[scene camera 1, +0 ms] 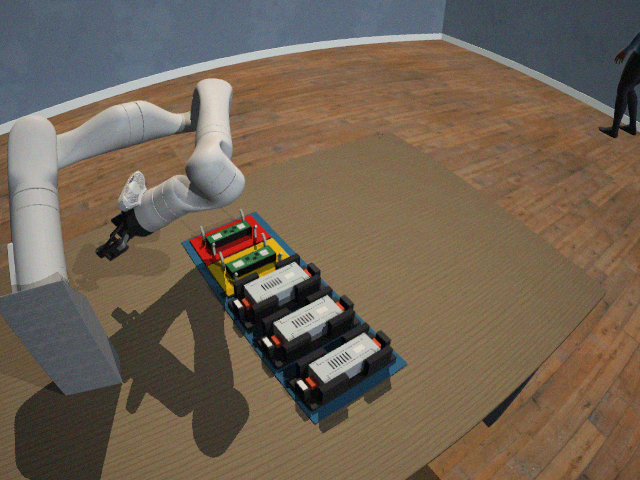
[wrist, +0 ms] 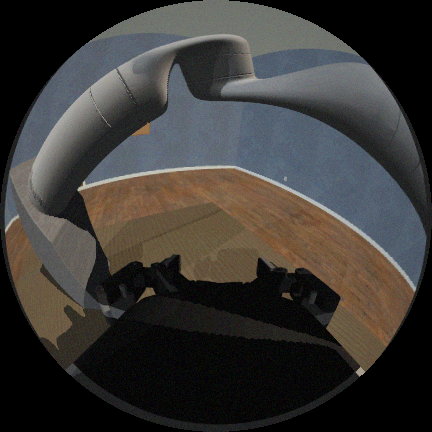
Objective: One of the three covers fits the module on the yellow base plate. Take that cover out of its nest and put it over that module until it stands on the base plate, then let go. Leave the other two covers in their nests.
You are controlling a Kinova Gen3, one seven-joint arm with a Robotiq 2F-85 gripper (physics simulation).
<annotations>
gripper: scene camera 1; wrist
same spot on gripper: [scene camera 1: 117, 220] = [wrist: 261, 269]
</annotations>
